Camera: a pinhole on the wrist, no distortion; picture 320 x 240 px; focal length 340.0 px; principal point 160.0 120.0 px. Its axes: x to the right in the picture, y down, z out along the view. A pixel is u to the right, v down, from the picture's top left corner.
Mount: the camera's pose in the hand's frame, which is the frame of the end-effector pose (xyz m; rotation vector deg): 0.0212 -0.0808 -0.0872 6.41 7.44 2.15
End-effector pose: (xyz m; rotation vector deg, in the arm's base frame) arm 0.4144 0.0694 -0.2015 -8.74 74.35 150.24
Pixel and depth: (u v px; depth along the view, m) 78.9 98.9 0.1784
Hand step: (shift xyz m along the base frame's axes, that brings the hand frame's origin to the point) 0.0238 0.1408 -0.0317
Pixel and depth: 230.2 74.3 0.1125
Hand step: -0.0327 0.0867 -0.0822
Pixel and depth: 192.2 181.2 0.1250
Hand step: -0.0305 0.0786 -0.0419
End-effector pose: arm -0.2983 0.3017 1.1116 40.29 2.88 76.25
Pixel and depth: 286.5 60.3 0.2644
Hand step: 0.2380 0.0606 0.1036
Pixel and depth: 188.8 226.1 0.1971
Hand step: 0.0986 0.0037 0.0908
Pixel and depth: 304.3 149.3 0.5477
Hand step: 0.3382 0.0954 0.4130
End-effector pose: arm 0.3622 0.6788 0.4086 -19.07 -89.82 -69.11
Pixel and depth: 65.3 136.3 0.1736
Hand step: -0.1183 0.0341 -0.0436
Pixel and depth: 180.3 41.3 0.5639
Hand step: -0.5026 0.1992 0.0144
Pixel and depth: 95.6 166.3 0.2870
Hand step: -0.1740 0.1342 -0.0167
